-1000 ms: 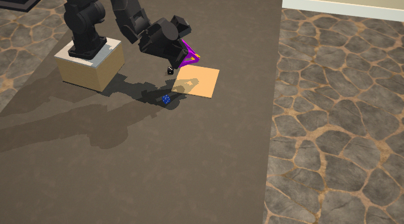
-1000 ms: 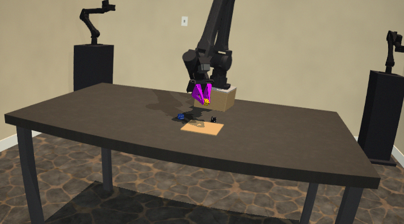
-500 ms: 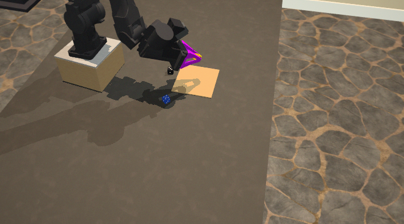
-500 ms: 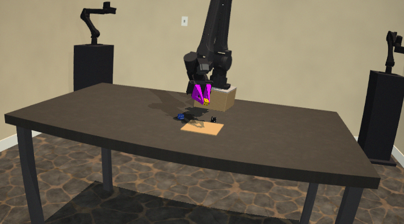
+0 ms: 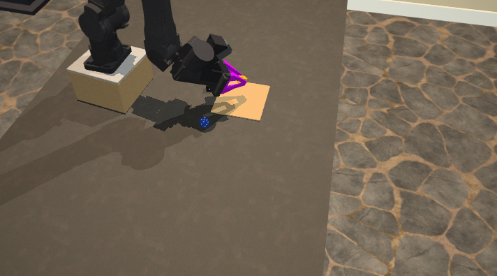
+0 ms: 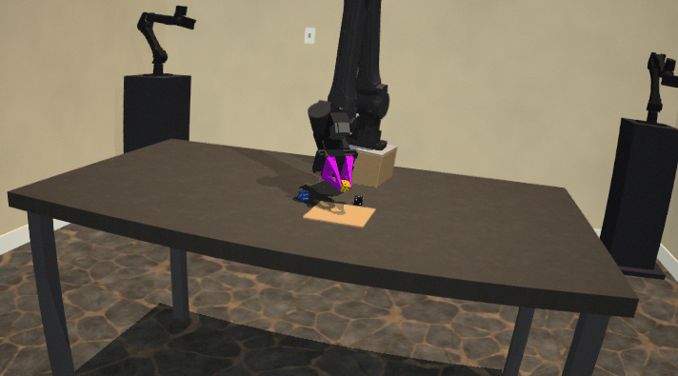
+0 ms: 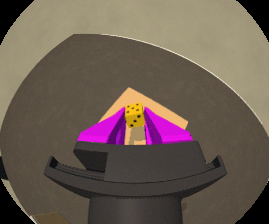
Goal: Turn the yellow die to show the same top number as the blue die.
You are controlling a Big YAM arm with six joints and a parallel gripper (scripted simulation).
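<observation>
Right now my hand is 70 mm above the orange mat. Round my hand: blue die (70 mm behind, 120 mm to the right, 60 mm below); black die (100 mm behind, 10 mm to the left, 60 mm below); yellow die (right at my hand).
</observation>
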